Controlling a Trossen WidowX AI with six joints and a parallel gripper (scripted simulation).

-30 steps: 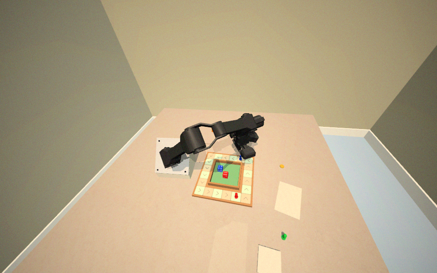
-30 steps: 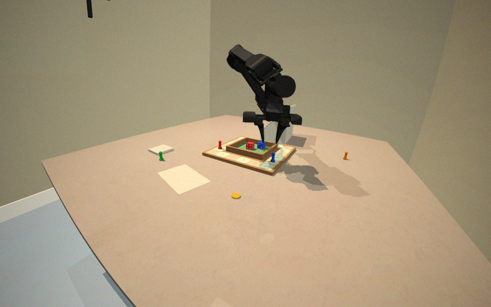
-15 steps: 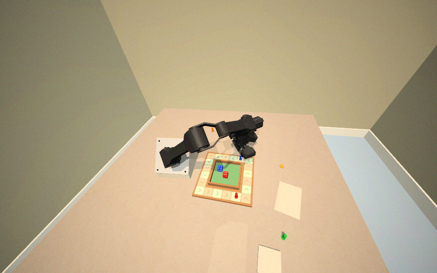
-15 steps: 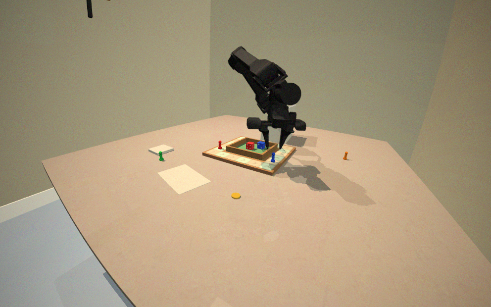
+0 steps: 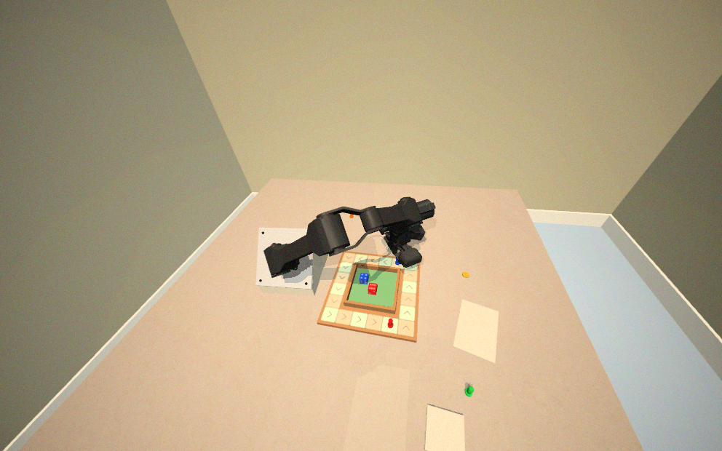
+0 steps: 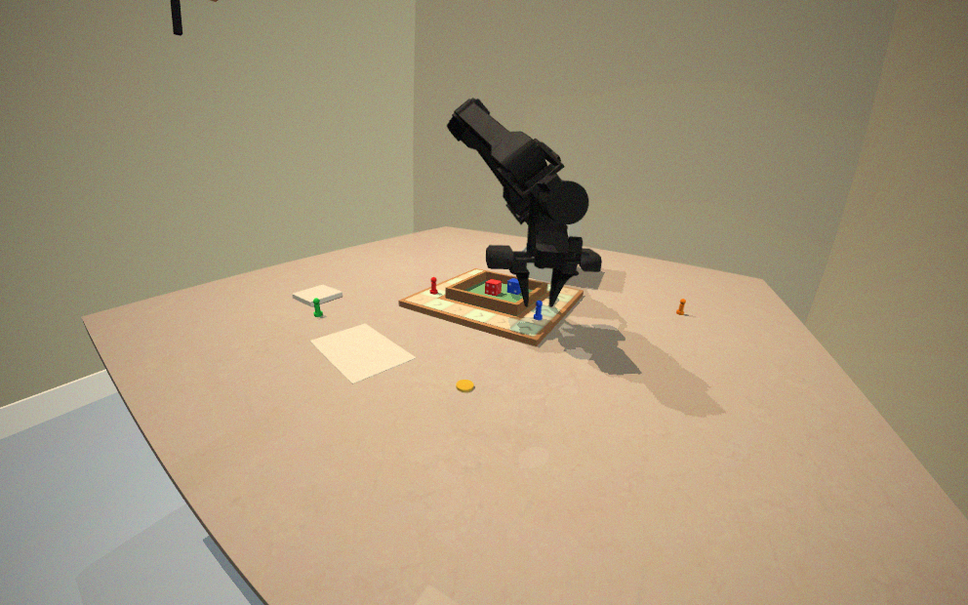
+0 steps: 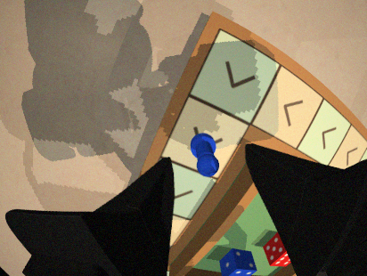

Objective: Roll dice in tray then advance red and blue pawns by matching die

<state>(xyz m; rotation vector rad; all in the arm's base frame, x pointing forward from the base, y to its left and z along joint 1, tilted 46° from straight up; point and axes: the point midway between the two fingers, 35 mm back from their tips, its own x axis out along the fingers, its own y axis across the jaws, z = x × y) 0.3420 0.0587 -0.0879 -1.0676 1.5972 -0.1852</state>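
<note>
My gripper tip is 10 mm above the blue pawn. The rest, counted from my gripper tip: green tray (70 mm behind, 110 mm to the right, 30 mm below); orange pawn (220 mm behind, 250 mm to the left, 20 mm below); red pawn (230 mm to the right, 10 mm below).
</note>
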